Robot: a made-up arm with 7 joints. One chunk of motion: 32 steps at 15 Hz.
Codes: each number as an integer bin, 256 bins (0 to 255) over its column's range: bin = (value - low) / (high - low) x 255, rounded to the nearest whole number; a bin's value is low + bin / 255 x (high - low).
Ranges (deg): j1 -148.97..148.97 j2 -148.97..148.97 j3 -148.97..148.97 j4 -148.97..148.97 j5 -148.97..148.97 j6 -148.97..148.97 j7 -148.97..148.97
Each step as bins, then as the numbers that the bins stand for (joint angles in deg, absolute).
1 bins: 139 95 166 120 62 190 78
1 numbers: 13.44 -37.97 44.98 -8.76 -76.53 73.02 -57.84
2 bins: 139 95 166 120 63 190 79
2 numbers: 13.44 -37.97 44.98 -8.76 -75.36 73.02 -56.67
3 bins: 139 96 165 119 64 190 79
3 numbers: 13.44 -36.80 43.81 -9.93 -74.19 73.02 -56.67
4 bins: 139 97 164 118 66 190 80
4 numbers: 13.44 -35.64 42.65 -11.10 -71.86 73.02 -55.50
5 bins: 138 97 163 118 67 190 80
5 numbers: 12.27 -35.64 41.48 -11.10 -70.69 73.02 -55.50
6 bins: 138 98 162 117 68 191 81
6 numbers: 12.27 -34.47 40.31 -12.27 -69.52 74.19 -54.33
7 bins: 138 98 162 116 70 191 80
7 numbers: 12.27 -34.47 40.31 -13.44 -67.18 74.19 -55.50
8 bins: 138 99 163 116 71 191 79
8 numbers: 12.27 -33.30 41.48 -13.44 -66.01 74.19 -56.67
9 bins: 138 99 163 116 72 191 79
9 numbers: 12.27 -33.30 41.48 -13.44 -64.85 74.19 -56.67
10 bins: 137 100 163 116 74 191 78
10 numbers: 11.10 -32.13 41.48 -13.44 -62.51 74.19 -57.84
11 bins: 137 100 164 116 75 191 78
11 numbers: 11.10 -32.13 42.65 -13.44 -61.34 74.19 -57.84
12 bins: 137 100 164 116 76 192 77
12 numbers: 11.10 -32.13 42.65 -13.44 -60.17 75.36 -59.00
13 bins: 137 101 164 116 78 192 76
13 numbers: 11.10 -30.96 42.65 -13.44 -57.84 75.36 -60.17
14 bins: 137 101 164 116 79 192 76
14 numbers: 11.10 -30.96 42.65 -13.44 -56.67 75.36 -60.17
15 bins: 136 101 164 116 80 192 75
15 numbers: 9.93 -30.96 42.65 -13.44 -55.50 75.36 -61.34
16 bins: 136 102 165 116 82 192 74
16 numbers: 9.93 -29.79 43.81 -13.44 -53.16 75.36 -62.51
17 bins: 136 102 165 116 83 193 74
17 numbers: 9.93 -29.79 43.81 -13.44 -51.99 76.53 -62.51
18 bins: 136 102 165 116 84 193 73
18 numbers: 9.93 -29.79 43.81 -13.44 -50.83 76.53 -63.68
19 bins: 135 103 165 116 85 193 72
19 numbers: 8.76 -28.63 43.81 -13.44 -49.66 76.53 -64.85
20 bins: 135 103 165 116 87 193 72
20 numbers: 8.76 -28.63 43.81 -13.44 -47.32 76.53 -64.85
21 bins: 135 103 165 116 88 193 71
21 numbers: 8.76 -28.63 43.81 -13.44 -46.15 76.53 -66.01
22 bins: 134 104 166 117 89 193 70
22 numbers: 7.59 -27.46 44.98 -12.27 -44.98 76.53 -67.18
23 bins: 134 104 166 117 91 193 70
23 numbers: 7.59 -27.46 44.98 -12.27 -42.65 76.53 -67.18
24 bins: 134 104 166 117 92 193 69
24 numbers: 7.59 -27.46 44.98 -12.27 -41.48 76.53 -68.35
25 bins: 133 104 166 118 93 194 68
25 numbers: 6.43 -27.46 44.98 -11.10 -40.31 77.70 -69.52
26 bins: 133 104 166 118 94 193 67
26 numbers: 6.43 -27.46 44.98 -11.10 -39.14 76.53 -70.69
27 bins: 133 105 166 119 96 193 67
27 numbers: 6.43 -26.29 44.98 -9.93 -36.80 76.53 -70.69
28 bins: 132 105 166 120 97 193 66
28 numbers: 5.26 -26.29 44.98 -8.76 -35.64 76.53 -71.86
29 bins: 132 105 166 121 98 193 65
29 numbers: 5.26 -26.29 44.98 -7.59 -34.47 76.53 -73.02
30 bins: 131 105 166 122 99 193 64
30 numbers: 4.09 -26.29 44.98 -6.43 -33.30 76.53 -74.19
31 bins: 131 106 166 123 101 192 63
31 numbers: 4.09 -25.12 44.98 -5.26 -30.96 75.36 -75.36
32 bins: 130 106 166 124 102 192 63
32 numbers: 2.92 -25.12 44.98 -4.09 -29.79 75.36 -75.36
